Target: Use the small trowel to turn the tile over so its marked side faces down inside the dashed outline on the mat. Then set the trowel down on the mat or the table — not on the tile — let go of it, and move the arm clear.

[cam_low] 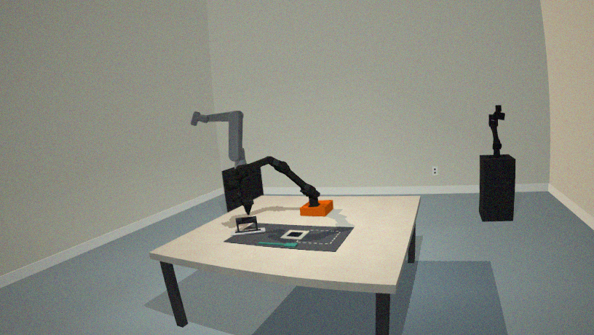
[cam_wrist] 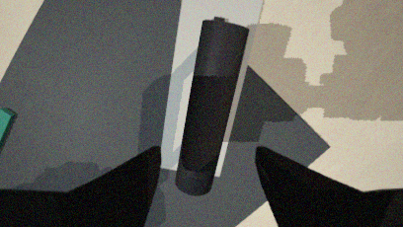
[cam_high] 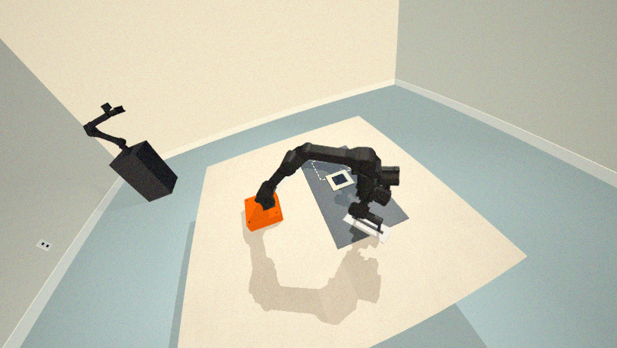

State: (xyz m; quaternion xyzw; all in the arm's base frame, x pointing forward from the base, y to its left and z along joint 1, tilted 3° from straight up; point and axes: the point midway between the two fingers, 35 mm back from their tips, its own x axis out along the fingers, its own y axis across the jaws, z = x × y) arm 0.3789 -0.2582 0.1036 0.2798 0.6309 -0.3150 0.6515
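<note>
The small trowel lies 7 cm below my gripper tip and 1 cm to the left of it. Round my gripper tip: teal bar (28 cm to the left, 16 cm ahead, 11 cm below); grey mat (26 cm to the left, 13 cm below, 2 cm ahead); tile (29 cm to the left, 10 cm below, 2 cm ahead).
</note>
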